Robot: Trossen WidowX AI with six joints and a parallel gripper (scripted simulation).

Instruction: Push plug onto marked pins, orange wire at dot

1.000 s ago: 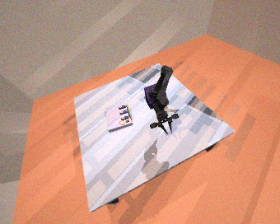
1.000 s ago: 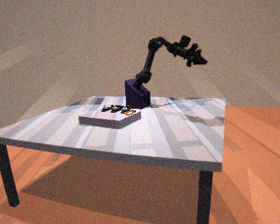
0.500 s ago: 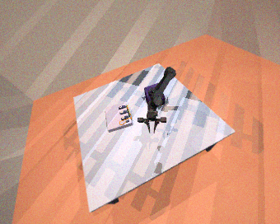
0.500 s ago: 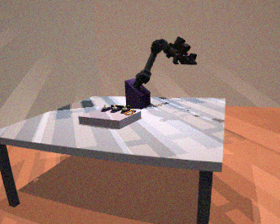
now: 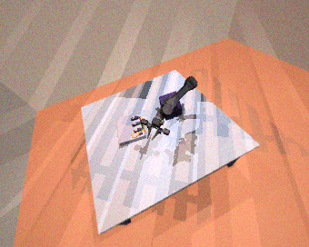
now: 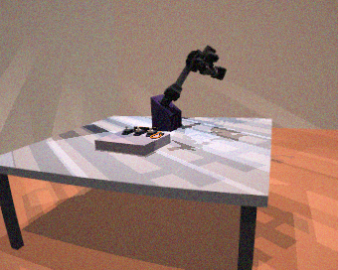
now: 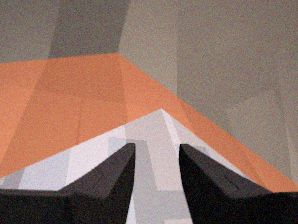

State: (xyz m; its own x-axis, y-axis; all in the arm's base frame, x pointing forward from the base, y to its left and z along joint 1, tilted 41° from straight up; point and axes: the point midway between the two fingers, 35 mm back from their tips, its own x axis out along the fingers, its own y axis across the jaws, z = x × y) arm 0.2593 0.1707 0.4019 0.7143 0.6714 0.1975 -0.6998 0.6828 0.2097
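Now: gripper tip 420 mm to the left of the white dot and 270 mm above it. Round my gripper tip: dark servo: 60 mm ahead, 390 mm to the right, 290 mm below; red band: 420 mm to the right, 270 mm below; printed holder: 160 mm ahead, 400 mm to the right, 320 mm below.
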